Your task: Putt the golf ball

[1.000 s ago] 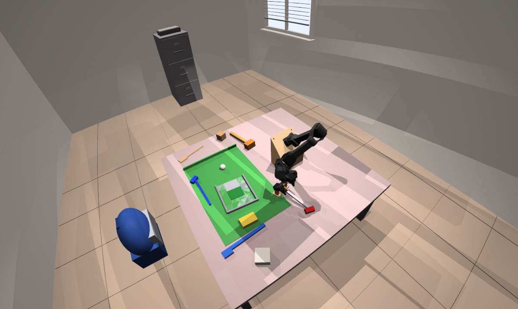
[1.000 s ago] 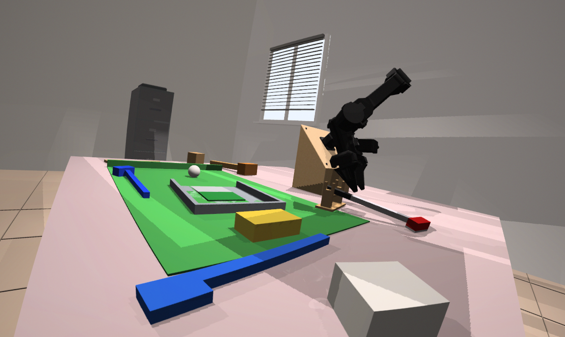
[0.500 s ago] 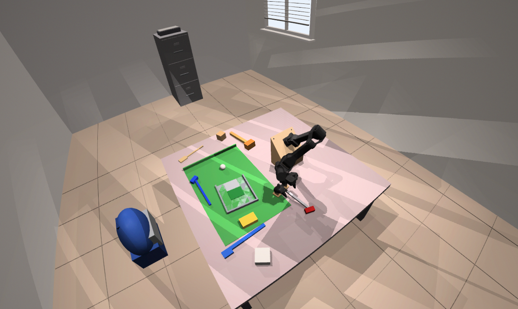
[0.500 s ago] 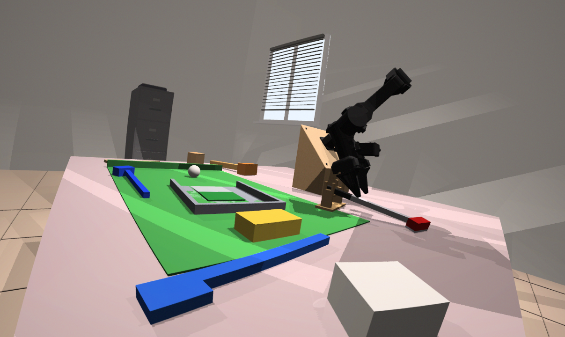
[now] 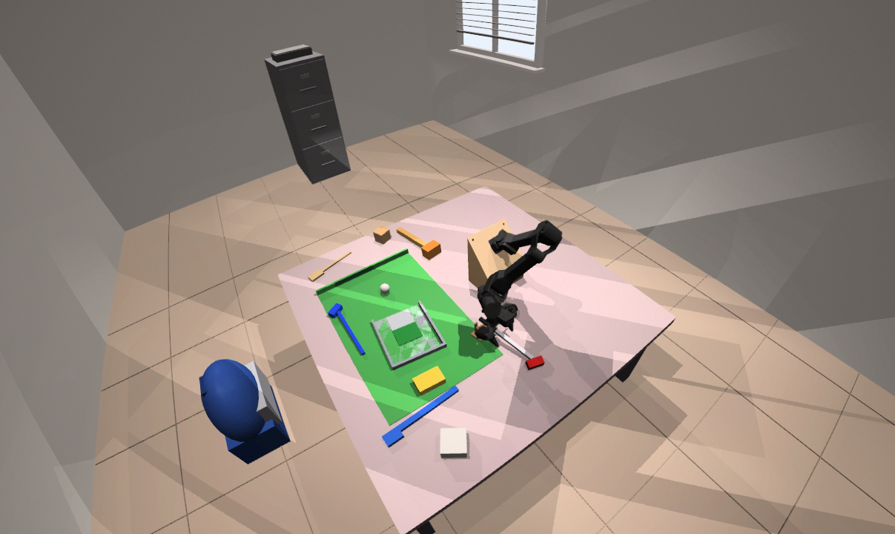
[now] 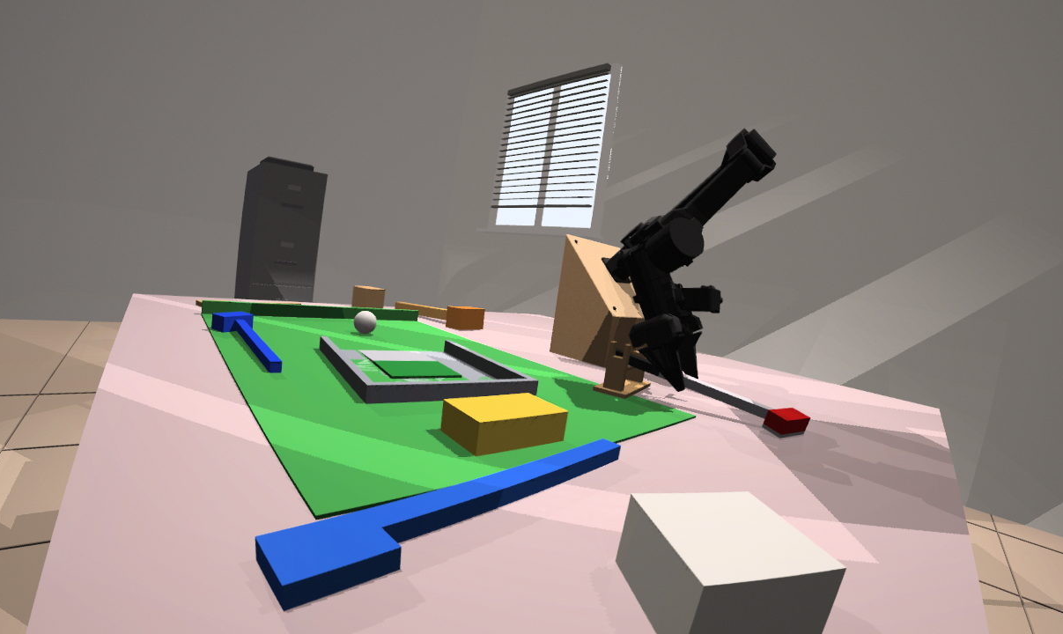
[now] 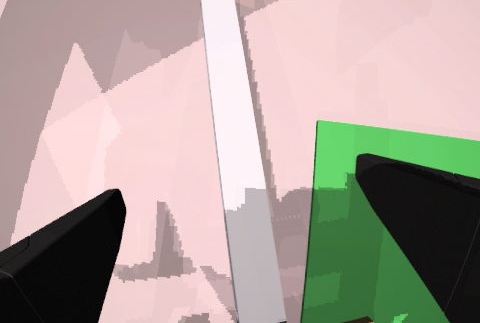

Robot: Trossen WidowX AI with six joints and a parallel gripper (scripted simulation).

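The red putter lies 30 mm to the left of my gripper tip. The rest, counted from my gripper tip: white block (390 mm ahead, 180 mm to the left, 10 mm below); yellow block (320 mm ahead, 50 mm to the right, 10 mm below); wooden stand (10 mm ahead, 100 mm to the right).
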